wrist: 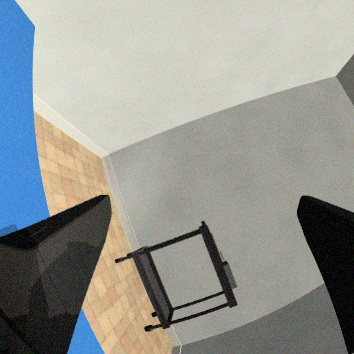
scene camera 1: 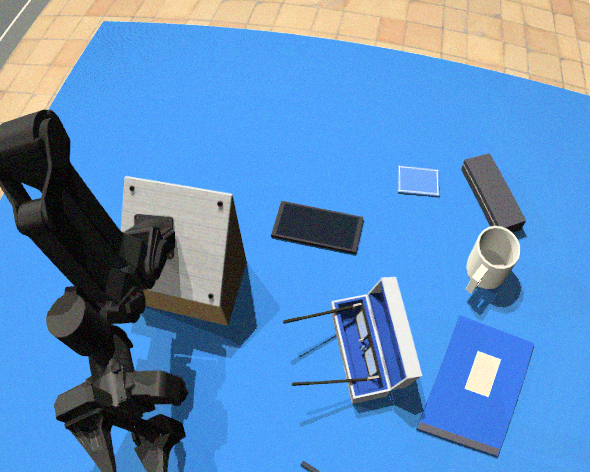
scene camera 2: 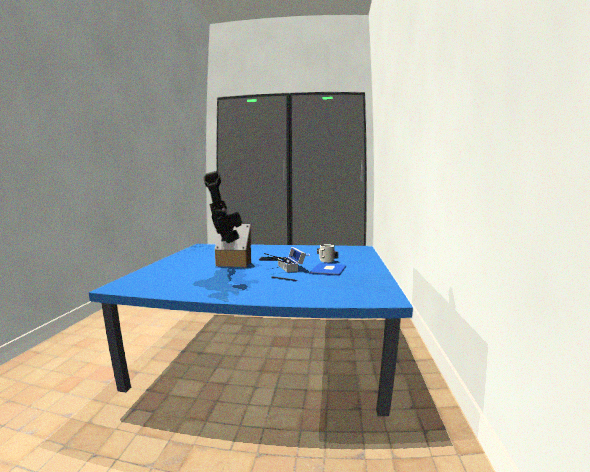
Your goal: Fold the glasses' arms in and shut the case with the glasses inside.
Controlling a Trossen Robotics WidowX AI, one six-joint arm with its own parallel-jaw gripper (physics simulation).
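Places are measured from the arm's base along level axes (x ahead, y left, z up), in metres.
Pixels of known places: gripper, between the fingertips: (wrist: 209, 205) (scene camera 2: 229, 220); arm's base, origin of its link: (scene camera 1: 154, 236).
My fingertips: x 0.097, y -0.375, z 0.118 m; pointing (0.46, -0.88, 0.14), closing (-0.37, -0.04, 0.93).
Note:
For each thing: its top centre in the pictures, then the offset to it from my fingertips. "*": a spot on its surface instead.
- white case, a spot on its surface: (scene camera 1: 371, 396) (scene camera 2: 292, 266) * dx +0.258, dy +0.212, dz -0.246 m
- glasses, a spot on its surface: (scene camera 1: 370, 361) * dx +0.249, dy +0.272, dz -0.251 m
- blue notebook, centre of its top: (scene camera 1: 479, 384) (scene camera 2: 328, 268) dx +0.437, dy +0.252, dz -0.265 m
- mug, a spot on its surface: (scene camera 1: 492, 260) * dx +0.453, dy +0.484, dz -0.265 m
- phone, centre of its top: (scene camera 1: 317, 225) dx +0.132, dy +0.511, dz -0.265 m
- card, centre of its top: (scene camera 1: 418, 180) dx +0.307, dy +0.637, dz -0.268 m
- dark box, centre of its top: (scene camera 1: 495, 189) dx +0.454, dy +0.620, dz -0.238 m
- thin dark stick, centre of its top: (scene camera 2: 284, 277) dx +0.229, dy +0.063, dz -0.264 m
The white case (scene camera 1: 371, 396) (scene camera 2: 288, 268) stands right of the robot's base, with its blue-lined lid (scene camera 1: 404, 327) tilted open on the right side in scene camera 1. The glasses (scene camera 1: 370, 361) sit in the case's tray. Both of their thin dark arms are unfolded: the upper arm (scene camera 1: 315, 315) and the lower arm (scene camera 1: 320, 383) stick out over the tray's left edge, roughly parallel. My gripper (scene camera 1: 134, 465) (wrist: 209, 205) is open and empty, raised at the lower left of scene camera 1, well left of the case. The wrist view does not show the case or the glasses.
A blue notebook (scene camera 1: 450, 400) (scene camera 2: 327, 270) and a mug (scene camera 1: 492, 260) (scene camera 2: 327, 253) are right of the case. A phone (scene camera 1: 317, 227), a card (scene camera 1: 418, 181) and a dark box (scene camera 1: 494, 192) lie behind. A thin dark stick (scene camera 1: 310, 466) (scene camera 2: 284, 278) lies in front. The wedge base (scene camera 1: 200, 245) (scene camera 2: 233, 258) is left.

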